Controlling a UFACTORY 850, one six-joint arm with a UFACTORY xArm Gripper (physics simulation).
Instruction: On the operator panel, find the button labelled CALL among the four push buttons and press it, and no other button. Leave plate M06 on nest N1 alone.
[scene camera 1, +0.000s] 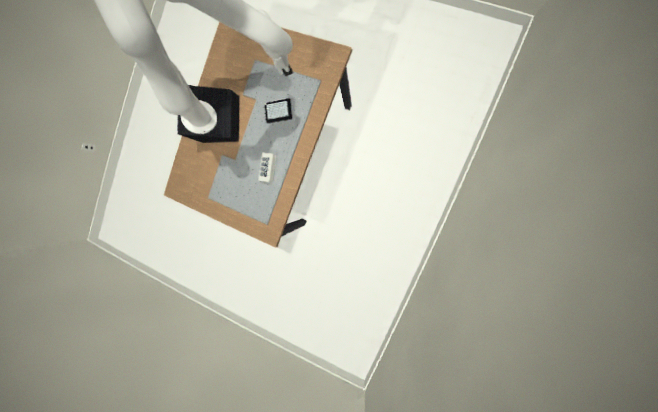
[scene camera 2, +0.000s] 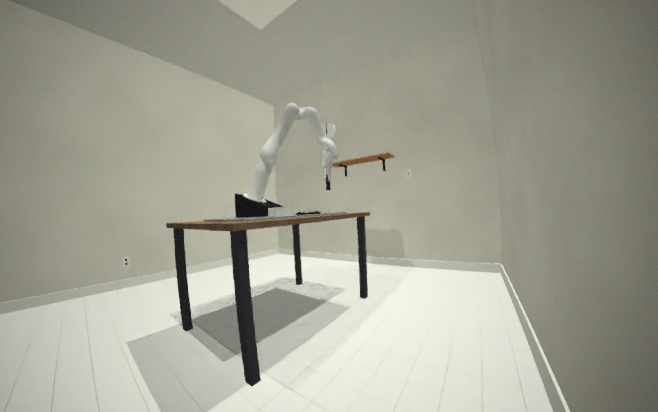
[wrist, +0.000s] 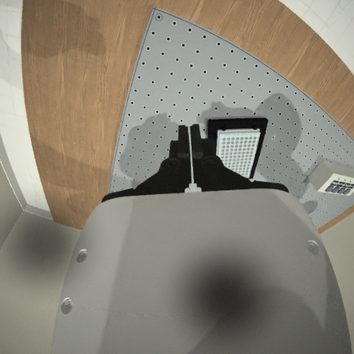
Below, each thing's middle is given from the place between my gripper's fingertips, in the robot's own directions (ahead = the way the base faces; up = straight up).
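Measured from my hand, the plate (wrist: 236, 147) is 6 cm behind, 17 cm to the right and 16 cm below; the black nest (wrist: 261, 122) is 6 cm behind, 17 cm to the right and 18 cm below.
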